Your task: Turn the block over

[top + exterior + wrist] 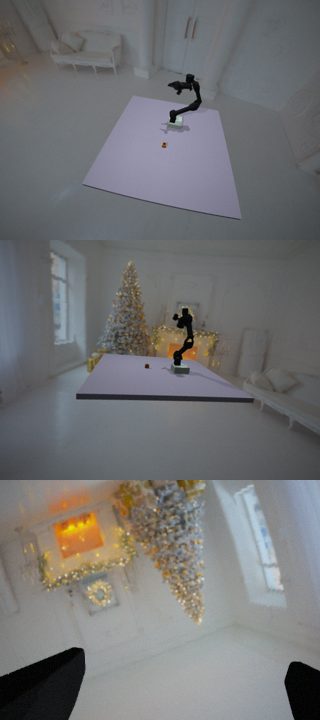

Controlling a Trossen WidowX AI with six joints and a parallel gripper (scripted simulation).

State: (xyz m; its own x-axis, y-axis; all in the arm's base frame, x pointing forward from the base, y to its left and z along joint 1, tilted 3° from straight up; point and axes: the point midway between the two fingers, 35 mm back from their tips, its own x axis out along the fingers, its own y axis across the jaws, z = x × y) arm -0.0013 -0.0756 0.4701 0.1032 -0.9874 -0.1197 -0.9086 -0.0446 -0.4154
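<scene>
The orange block is 500 mm below my gripper tip, 310 mm ahead of it and 90 mm to the left of it.
</scene>
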